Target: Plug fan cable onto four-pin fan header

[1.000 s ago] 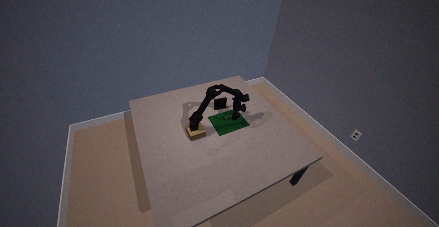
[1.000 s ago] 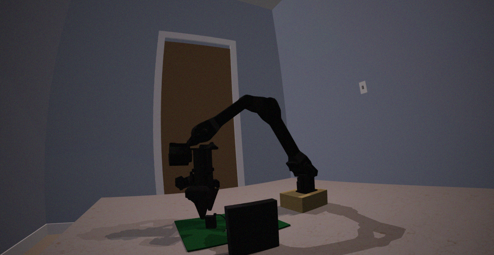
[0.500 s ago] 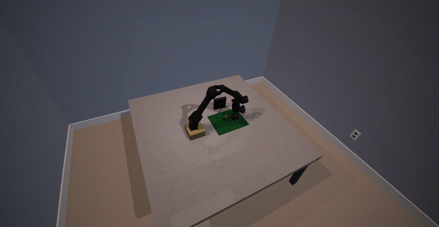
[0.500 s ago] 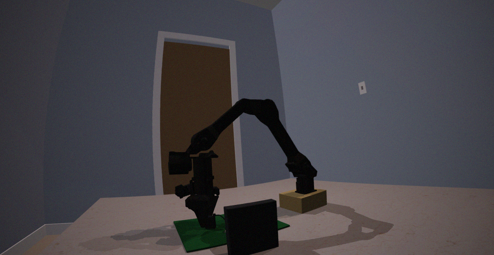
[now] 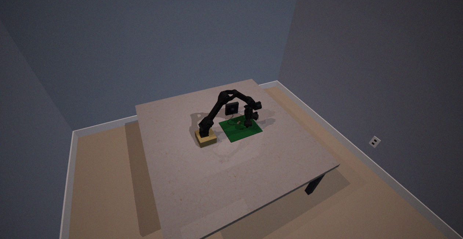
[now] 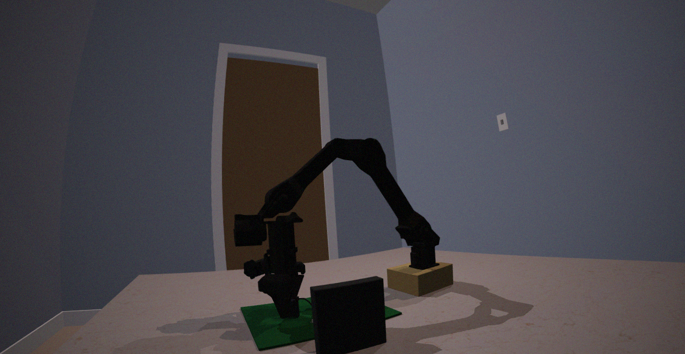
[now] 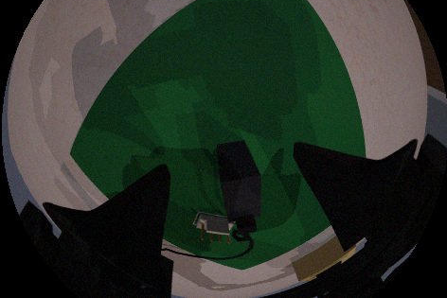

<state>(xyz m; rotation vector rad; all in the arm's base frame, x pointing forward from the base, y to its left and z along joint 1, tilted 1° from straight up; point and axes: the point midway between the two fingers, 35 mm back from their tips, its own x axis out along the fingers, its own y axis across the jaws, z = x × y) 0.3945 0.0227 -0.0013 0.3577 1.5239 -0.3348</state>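
Right now my gripper tip is 60 mm past the pale four-pin header, 50 mm to the right of it and 20 mm above it. Round my gripper tip: green board: 60 mm behind, 30 mm below; then black fan plug: 10 mm behind, 10 mm above; then black fan: 70 mm behind, 180 mm to the left, 40 mm above.
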